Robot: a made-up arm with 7 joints. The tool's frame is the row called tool.
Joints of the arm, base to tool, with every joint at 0 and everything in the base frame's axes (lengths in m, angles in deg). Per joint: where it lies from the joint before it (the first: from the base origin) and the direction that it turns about. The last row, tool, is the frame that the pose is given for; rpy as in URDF.
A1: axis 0 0 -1 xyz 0.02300 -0.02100 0.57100
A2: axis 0 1 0 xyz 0.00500 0.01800 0.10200
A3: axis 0 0 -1 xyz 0.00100 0.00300 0.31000
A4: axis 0 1 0 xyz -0.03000 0.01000 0.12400
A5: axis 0 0 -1 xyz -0.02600 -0.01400 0.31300
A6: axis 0 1 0 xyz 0.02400 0.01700 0.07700
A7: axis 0 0 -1 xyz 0.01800 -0.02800 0.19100
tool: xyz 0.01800 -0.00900 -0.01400 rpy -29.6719 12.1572 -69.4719
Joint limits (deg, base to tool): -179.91..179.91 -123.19..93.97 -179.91..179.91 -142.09..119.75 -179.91..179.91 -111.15..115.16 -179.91..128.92
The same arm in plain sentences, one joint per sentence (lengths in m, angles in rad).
The arm has seven revolute joints in a row. What follows holds with every joint at zero, and every direction is one of the base frame's.
Joint 1 lies 0.023 m along +x and 0.021 m along -y and 0.571 m along +z from the base frame's origin and rotates about -z, from -3.14 to 3.14 rad.
Joint 2 lies 0.005 m along +x and 0.018 m along +y and 0.102 m along +z from joint 1 and rotates about +y, from -2.1501 to 1.6401 rad.
Joint 3 lies 0.001 m along +x and 0.003 m along +y and 0.31 m along +z from joint 2 and rotates about -z, from -3.14 to 3.14 rad.
Joint 4 lies 0.03 m along -x and 0.01 m along +y and 0.124 m along +z from joint 3 and rotates about +y, from -2.4799 to 2.09 rad.
Joint 5 lies 0.026 m along -x and 0.014 m along -y and 0.313 m along +z from joint 4 and rotates about -z, from -3.14 to 3.14 rad.
Joint 6 lies 0.024 m along +x and 0.017 m along +y and 0.077 m along +z from joint 5 and rotates about +y, from -1.9399 to 2.0099 rad.
Joint 7 lies 0.018 m along +x and 0.028 m along -y and 0.191 m along +z from joint 6 and rotates about -z, from -3.14 to 2.2501 rad.
The tool frame, which is the frame that the pose is given for, lies 0.018 m along +x and 0.009 m along -y and 0.014 m along -z from joint 7; its axes are the base frame's turned by roll -0.5179, pitch 0.2122 and yaw -1.2125 rad (as in URDF: about the fixed x, then y, then z).

